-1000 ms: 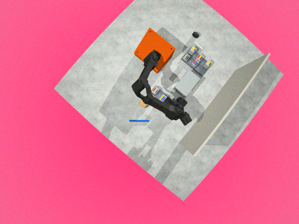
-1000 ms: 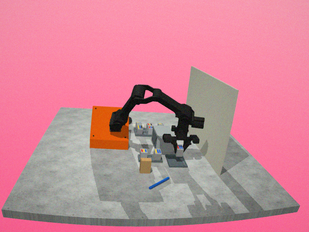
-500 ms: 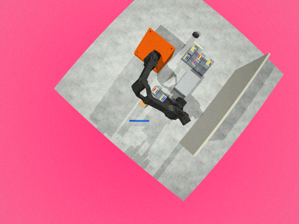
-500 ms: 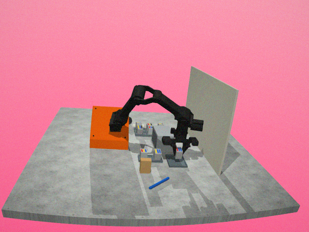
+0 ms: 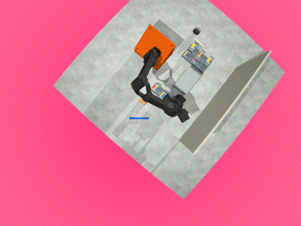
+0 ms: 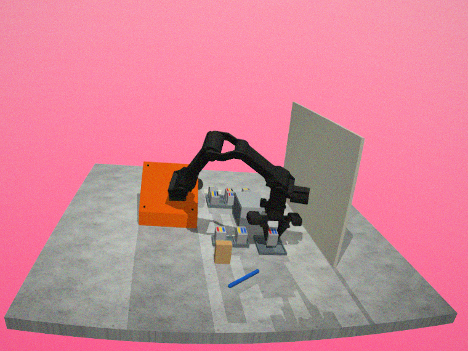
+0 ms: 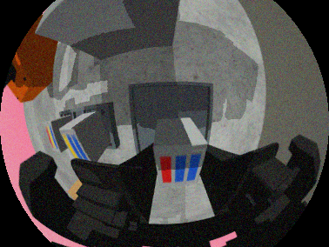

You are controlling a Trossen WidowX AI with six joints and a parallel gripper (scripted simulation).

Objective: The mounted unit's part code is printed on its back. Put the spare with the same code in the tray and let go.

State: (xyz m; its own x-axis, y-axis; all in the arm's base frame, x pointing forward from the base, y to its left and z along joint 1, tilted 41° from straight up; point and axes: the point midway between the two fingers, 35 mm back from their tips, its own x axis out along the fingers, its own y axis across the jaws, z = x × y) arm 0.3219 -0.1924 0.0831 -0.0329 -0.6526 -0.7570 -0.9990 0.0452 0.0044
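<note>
The flat grey tray is 20 mm below my gripper tip. The rest, counted from my gripper tip: blue stick (140 mm behind, 210 mm to the right, 20 mm below); mounted unit (40 mm behind, 210 mm to the left, 30 mm above); tan block (190 mm behind, 100 mm to the right, 10 mm above).
</note>
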